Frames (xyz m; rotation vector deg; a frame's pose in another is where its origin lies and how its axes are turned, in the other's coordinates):
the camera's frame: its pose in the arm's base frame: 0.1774 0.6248 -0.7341 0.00 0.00 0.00
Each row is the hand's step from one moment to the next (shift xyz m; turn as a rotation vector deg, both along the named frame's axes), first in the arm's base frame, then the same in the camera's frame.
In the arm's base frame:
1: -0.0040 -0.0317 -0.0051 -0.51 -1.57 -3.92
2: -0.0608 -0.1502 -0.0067 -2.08 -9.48 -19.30
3: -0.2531 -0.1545 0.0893 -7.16 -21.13 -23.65
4: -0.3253 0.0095 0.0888 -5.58 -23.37 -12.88
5: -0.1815 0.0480 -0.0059 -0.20 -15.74 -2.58
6: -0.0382 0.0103 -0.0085 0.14 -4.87 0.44
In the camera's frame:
1: -0.0040 -0.0317 -0.0051 -0.51 -1.57 -3.92
2: -0.0608 -0.1502 -0.0067 -2.08 -9.48 -19.30
3: -0.2531 -0.1545 0.0893 -7.16 -21.13 -23.65
4: -0.3253 0.0095 0.0888 -5.58 -23.37 -12.88
5: -0.1815 0.0480 -0.0059 -0.20 -15.74 -2.58
6: -0.0382 0.0103 -0.0085 0.14 -4.87 0.44

